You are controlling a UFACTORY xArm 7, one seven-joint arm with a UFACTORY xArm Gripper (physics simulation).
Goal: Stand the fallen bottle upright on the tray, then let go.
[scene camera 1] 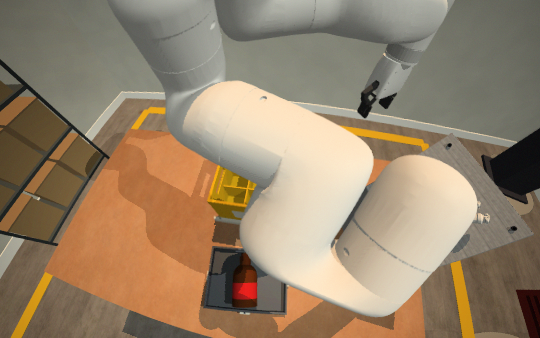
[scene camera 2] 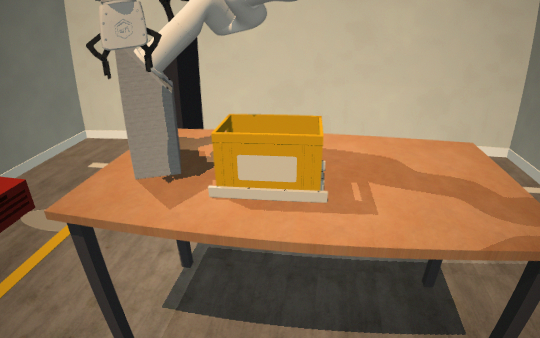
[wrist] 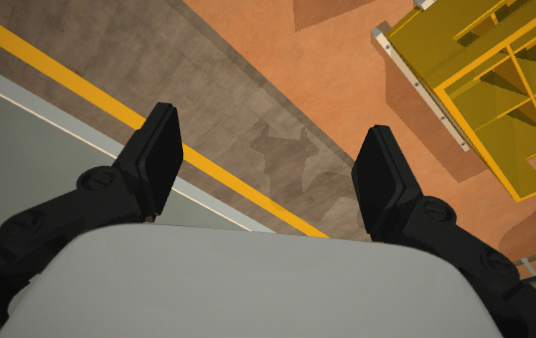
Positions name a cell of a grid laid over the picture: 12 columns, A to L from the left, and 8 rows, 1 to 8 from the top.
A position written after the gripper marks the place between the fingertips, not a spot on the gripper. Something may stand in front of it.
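The gripper appears at (scene camera 2: C2), at (scene camera 1: I3) and at (wrist: G4). With the gripper in the scene are a brown bottle (scene camera 1: F7), which is out of frame in the wrist view, and a pale strip (scene camera 2: E5).
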